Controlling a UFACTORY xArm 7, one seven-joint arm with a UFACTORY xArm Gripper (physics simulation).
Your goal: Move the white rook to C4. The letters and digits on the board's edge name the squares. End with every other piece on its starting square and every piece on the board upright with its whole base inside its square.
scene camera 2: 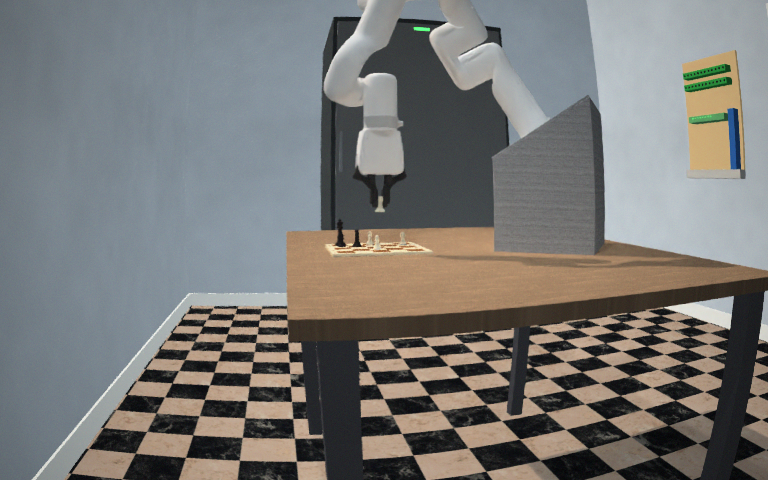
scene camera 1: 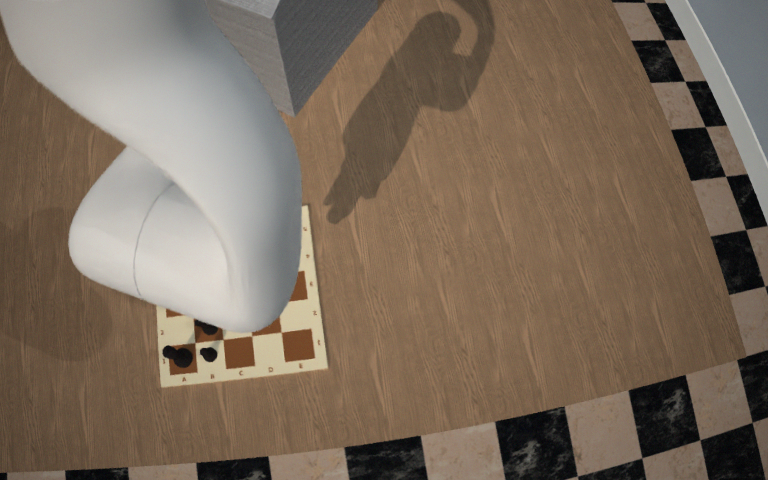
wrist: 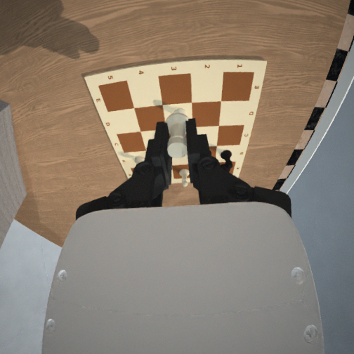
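Pixels of known places: gripper, fingertip midpoint: (scene camera 2: pixel 379 207); arm's base, link origin: (scene camera 2: pixel 542 140).
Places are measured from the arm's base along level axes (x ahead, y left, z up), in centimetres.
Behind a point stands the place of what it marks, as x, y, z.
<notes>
My gripper (scene camera 2: pixel 380 198) @(43.9, -2.9, -17.1) (wrist: pixel 178 135) is shut on the white rook (scene camera 2: pixel 380 207) @(44.1, -2.0, -17.1) (wrist: pixel 176 142), which hangs upright, well above the chessboard (scene camera 1: pixel 321 350) @(52.8, -1.8, -26.6) (scene camera 2: pixel 339 254) @(53.6, -1.5, -26.7) (wrist: pixel 252 67). In the wrist view, the rook hides part of the squares around D3 and C3, and a white piece (wrist: pixel 179 111) shows partly behind it. C4 lies left of the fingers there, partly visible. In scene camera 1 the arm hides the gripper, the rook and most of the board.
Black pieces (scene camera 1: pixel 182 356) @(48.4, -18.6, -24.7) (scene camera 1: pixel 208 354) @(49.2, -15.2, -24.5) (scene camera 2: pixel 339 234) @(48.4, -18.8, -24.0) (scene camera 2: pixel 356 238) @(45.7, -13.8, -24.7) (wrist: pixel 226 157) stand near the A1 corner. White pieces (scene camera 2: pixel 369 237) @(41.1, -17.7, -24.9) (scene camera 2: pixel 377 242) @(43.4, -5.9, -25.0) (scene camera 2: pixel 402 238) @(34.6, -12.5, -25.0) (wrist: pixel 138 160) (wrist: pixel 184 176) stand on the board. A grey block (scene camera 1: pixel 325 45) @(12.9, 12.0, -20.6) (scene camera 2: pixel 546 192) @(10.5, 14.7, -13.4) stands beyond the board.
</notes>
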